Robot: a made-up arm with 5 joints. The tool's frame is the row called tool.
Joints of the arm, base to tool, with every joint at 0 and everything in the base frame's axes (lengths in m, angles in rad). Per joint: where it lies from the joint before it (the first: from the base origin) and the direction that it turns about. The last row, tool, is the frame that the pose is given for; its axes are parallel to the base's.
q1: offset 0 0 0.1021 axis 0 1 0
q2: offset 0.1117 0.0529 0.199 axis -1 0 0
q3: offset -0.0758 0.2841 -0.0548 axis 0 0 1
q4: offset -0.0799 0.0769 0.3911 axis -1 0 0
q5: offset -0.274 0.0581 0.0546 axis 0 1 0
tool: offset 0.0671 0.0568 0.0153
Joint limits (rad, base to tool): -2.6..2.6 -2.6..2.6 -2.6..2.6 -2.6..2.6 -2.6..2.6
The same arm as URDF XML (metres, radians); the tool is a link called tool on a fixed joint. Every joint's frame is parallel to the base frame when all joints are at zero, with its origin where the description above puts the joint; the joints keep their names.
<robot name="arm">
<link name="base_link"/>
<link name="link1"/>
<link name="link2"/>
<link name="link3"/>
<link name="link4"/>
<link name="link5"/>
<link name="tool"/>
<joint name="q1" type="revolute"><parent link="base_link"/><child link="link1"/><origin xyz="0.0000 0.0000 0.1021"/><axis xyz="0 1 0"/><limit lower="-2.6000" upper="2.6000"/></joint>
<joint name="q2" type="revolute"><parent link="link1"/><child link="link2"/><origin xyz="0.1117 0.0529 0.1990"/><axis xyz="-1 0 0"/><limit lower="-2.6000" upper="2.6000"/></joint>
<joint name="q3" type="revolute"><parent link="link2"/><child link="link3"/><origin xyz="-0.0758 0.2841 -0.0548"/><axis xyz="0 0 1"/><limit lower="-2.6000" upper="2.6000"/></joint>
<joint name="q4" type="revolute"><parent link="link3"/><child link="link4"/><origin xyz="-0.0799 0.0769 0.3911"/><axis xyz="-1 0 0"/><limit lower="-2.6000" upper="2.6000"/></joint>
<joint name="q5" type="revolute"><parent link="link4"/><child link="link5"/><origin xyz="-0.2740 0.0581 0.0546"/><axis xyz="0 1 0"/><limit lower="-2.6000" upper="2.6000"/></joint>
<joint name="tool_joint" type="fixed"><parent link="link5"/><child link="tool"/><origin xyz="0.0671 0.0568 0.0153"/></joint>
</robot>

